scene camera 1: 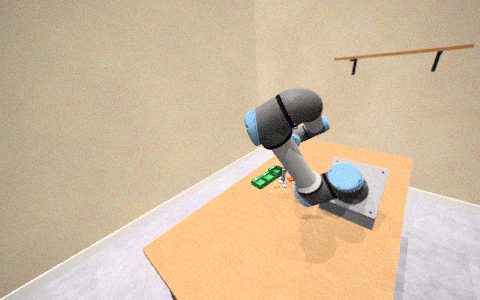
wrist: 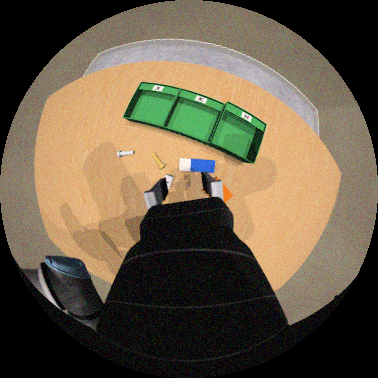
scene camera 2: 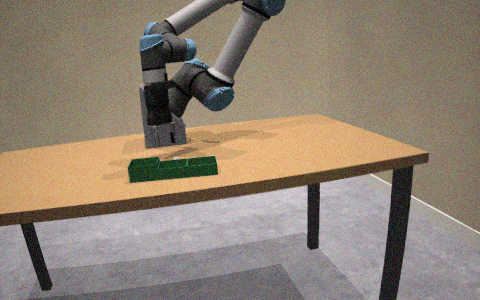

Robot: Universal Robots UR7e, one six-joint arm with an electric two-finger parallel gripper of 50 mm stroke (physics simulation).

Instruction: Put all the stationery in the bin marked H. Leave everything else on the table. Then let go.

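Places are measured from the arm's base along level axes (x ahead, y left, z up), in millimetres.
Pixels of known places: gripper, fingertip midpoint: (scene camera 1: 284, 175) (wrist: 183, 181) (scene camera 2: 165, 144).
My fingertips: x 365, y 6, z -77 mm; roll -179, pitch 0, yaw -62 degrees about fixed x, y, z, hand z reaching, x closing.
Note:
Behind a point stands the place of what it marks.
The green three-part bin (scene camera 1: 267, 176) {z -134, x 494, y 16 mm} (scene camera 2: 172, 172) {z -122, x 518, y 26 mm} stands on the table. Its compartment marked H (wrist: 236, 137) {z -134, x 470, y -64 mm} is at the right end in the wrist view and looks empty apart from a shadow. My gripper (wrist: 183, 181) {z -77, x 365, y 6 mm} is open and empty, above the table on the near side of the bin. A blue-and-white eraser (wrist: 197, 165) {z -128, x 390, y -10 mm} lies just beyond the fingertips in the wrist view. A small white sharpener-like piece (wrist: 169, 181) {z -130, x 345, y 30 mm} shows beside the left finger, partly hidden. An orange block (wrist: 227, 193) {z -131, x 359, y -86 mm} is partly hidden behind the right finger.
A silver bolt (wrist: 126, 153) {z -133, x 371, y 132 mm} and a brass screw-like piece (wrist: 158, 160) {z -132, x 376, y 62 mm} lie left of the eraser in the wrist view. Compartments K (wrist: 192, 122) {z -134, x 465, y 25 mm} and X (wrist: 152, 107) {z -134, x 474, y 111 mm} adjoin H. The table edge runs behind the bin.

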